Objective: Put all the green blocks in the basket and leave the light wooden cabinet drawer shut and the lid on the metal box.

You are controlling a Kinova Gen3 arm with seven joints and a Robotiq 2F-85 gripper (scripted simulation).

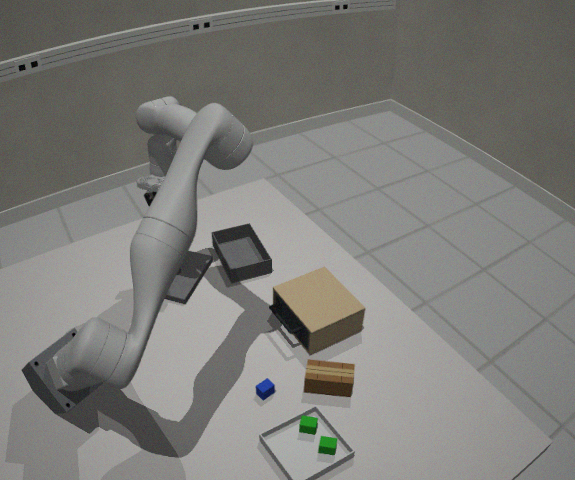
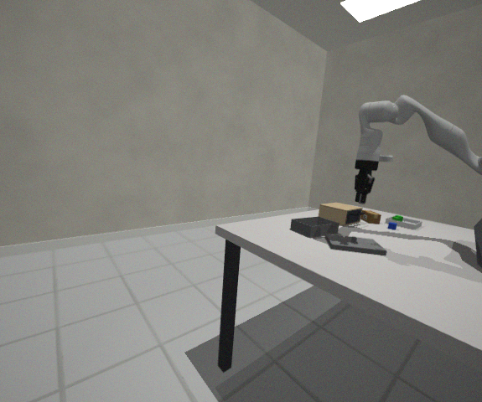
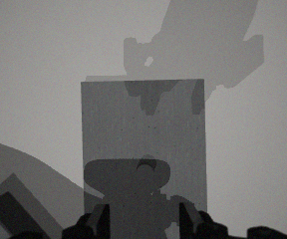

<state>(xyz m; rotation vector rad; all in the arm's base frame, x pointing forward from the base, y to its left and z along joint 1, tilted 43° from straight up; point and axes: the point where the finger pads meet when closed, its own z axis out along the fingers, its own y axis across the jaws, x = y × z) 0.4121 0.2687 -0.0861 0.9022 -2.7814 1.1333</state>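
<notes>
Right now my hand is 18 cm above the knobbed lid. Also, from my hand: blue block 7 cm behind, 46 cm to the right, 17 cm below; then light wooden cabinet 17 cm ahead, 37 cm to the right, 15 cm below; then darker brown wooden box 6 cm ahead, 54 cm to the right, 15 cm below.
</notes>
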